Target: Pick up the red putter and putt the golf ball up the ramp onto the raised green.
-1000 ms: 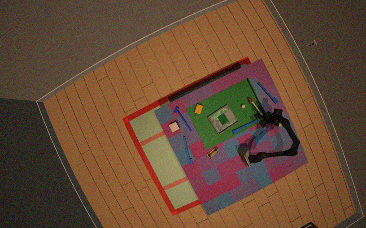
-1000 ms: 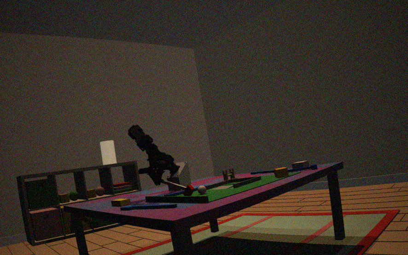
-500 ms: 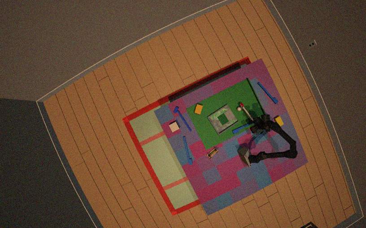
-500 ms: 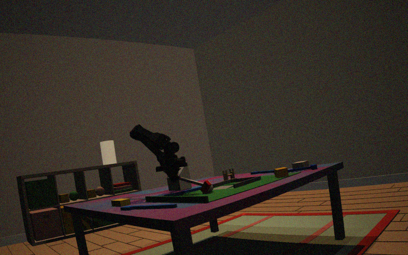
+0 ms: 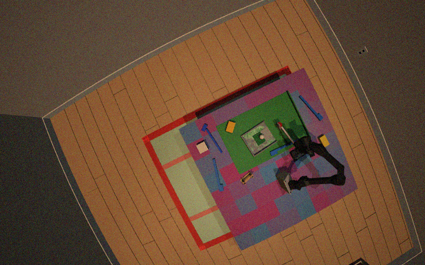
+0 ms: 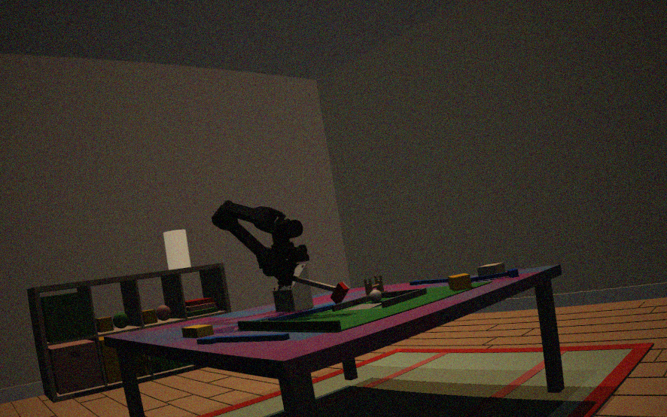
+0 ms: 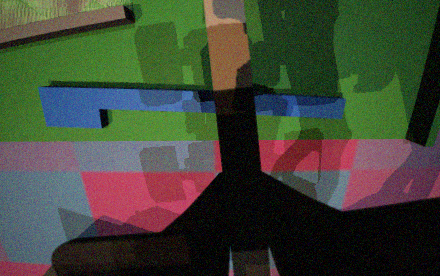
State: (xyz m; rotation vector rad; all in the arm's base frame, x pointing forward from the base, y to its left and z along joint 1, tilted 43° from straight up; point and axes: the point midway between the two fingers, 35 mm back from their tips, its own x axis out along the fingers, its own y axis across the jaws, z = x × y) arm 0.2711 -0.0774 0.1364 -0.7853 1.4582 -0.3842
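Now: the red putter 110 mm ahead of my gripper tip, 30 mm to the left of it and 10 mm below it. Also, from my gripper tip: golf ball 180 mm ahead, 220 mm to the left, 80 mm below; then putter stand 120 mm behind, 460 mm to the left, 80 mm below; then orange block 350 mm ahead, 450 mm to the left, 80 mm below.
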